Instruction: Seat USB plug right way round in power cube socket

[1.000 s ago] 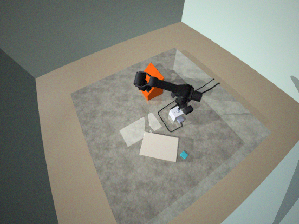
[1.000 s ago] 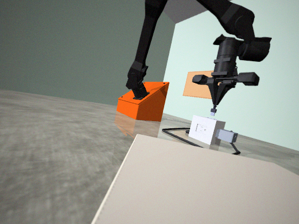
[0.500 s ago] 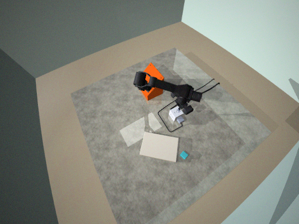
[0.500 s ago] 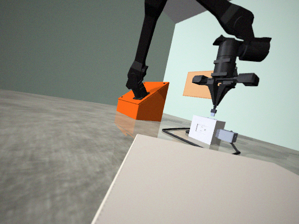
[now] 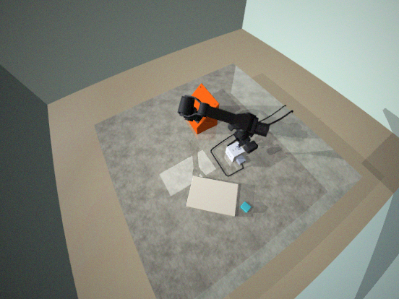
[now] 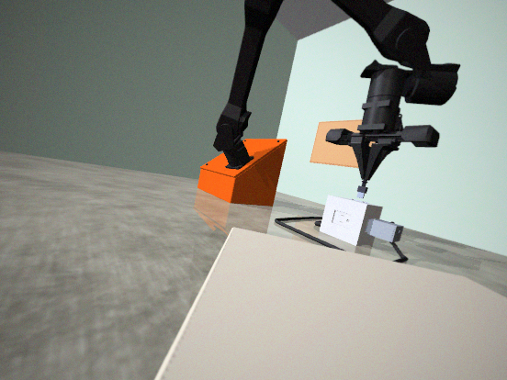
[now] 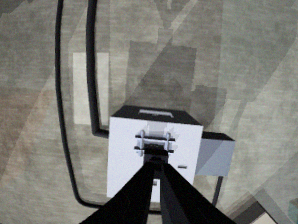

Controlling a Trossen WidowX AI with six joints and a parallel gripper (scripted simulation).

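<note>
The USB plug is 20 mm below my gripper tip. Round my gripper tip: teal cube (280 mm ahead, 170 mm to the right, 110 mm below); flat beige box (280 mm to the right, 130 mm ahead, 110 mm below).
</note>
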